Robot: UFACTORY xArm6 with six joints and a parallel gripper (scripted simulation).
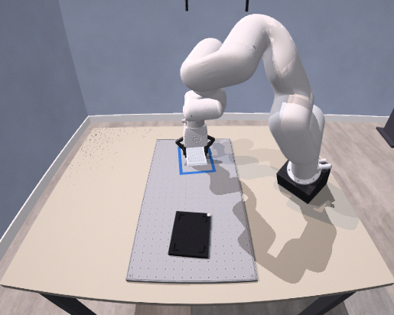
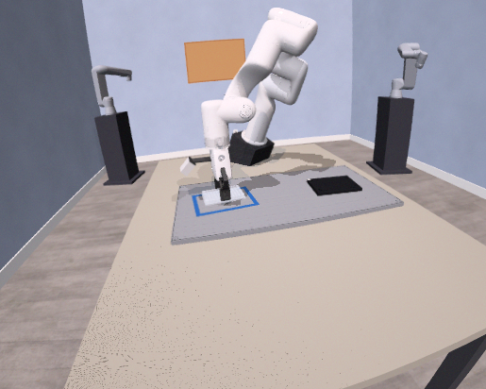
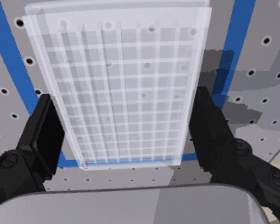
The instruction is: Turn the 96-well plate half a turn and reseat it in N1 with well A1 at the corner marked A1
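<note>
My gripper is now 70 mm past the black plate nest N1, 380 mm to the right of it and 20 mm above it. Round my hand: 96-well plate (10 mm below); white A1 mark (110 mm behind, 300 mm to the left, 20 mm below).
</note>
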